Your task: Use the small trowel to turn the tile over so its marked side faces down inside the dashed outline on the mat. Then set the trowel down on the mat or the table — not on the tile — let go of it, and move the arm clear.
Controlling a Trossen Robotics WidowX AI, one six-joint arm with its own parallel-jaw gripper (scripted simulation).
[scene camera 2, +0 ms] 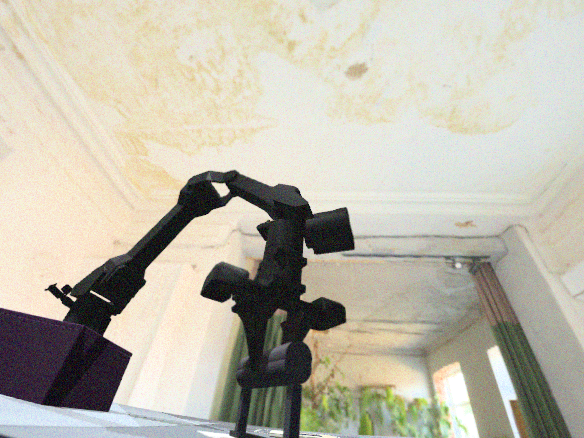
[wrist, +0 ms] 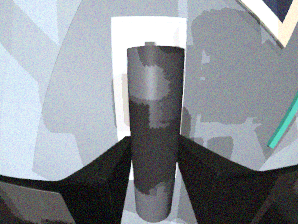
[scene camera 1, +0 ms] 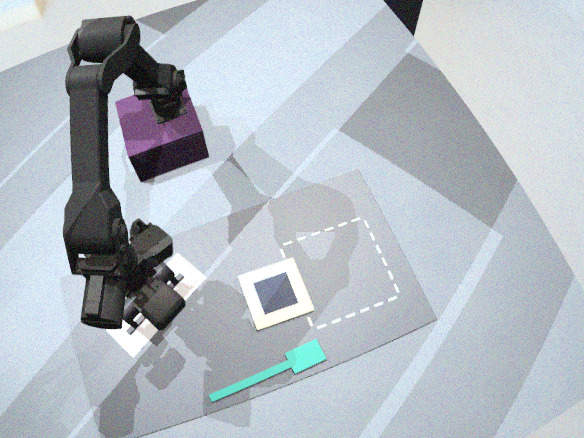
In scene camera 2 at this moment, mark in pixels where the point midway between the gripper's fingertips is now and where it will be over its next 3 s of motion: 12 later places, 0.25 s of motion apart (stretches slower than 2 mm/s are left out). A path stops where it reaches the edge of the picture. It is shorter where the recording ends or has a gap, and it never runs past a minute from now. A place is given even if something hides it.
My gripper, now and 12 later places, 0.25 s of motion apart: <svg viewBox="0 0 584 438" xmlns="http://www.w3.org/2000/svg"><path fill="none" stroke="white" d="M268 374L268 374L265 369L273 337L275 326L276 327L278 331L280 334L282 338L283 339L282 339L280 340L275 340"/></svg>
